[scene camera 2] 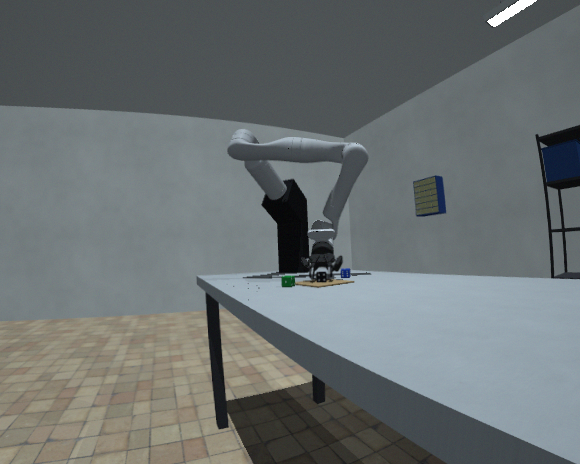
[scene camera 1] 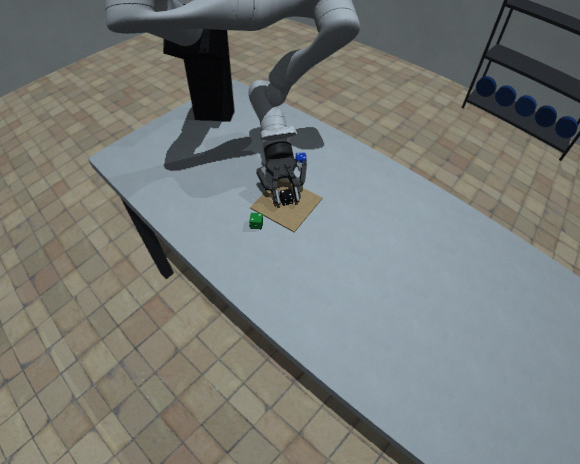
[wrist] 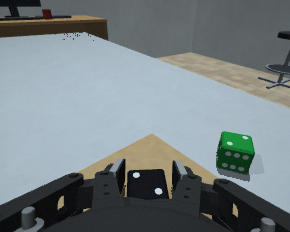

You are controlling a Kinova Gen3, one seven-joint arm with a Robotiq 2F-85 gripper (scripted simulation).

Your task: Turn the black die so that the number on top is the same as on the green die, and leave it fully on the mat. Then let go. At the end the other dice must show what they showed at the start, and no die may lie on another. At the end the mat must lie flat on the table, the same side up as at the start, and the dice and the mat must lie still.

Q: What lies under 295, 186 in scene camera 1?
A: The gripper.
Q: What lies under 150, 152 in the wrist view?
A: A tan mat.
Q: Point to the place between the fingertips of the gripper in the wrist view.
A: At 148, 170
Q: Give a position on a green die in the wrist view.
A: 235, 152
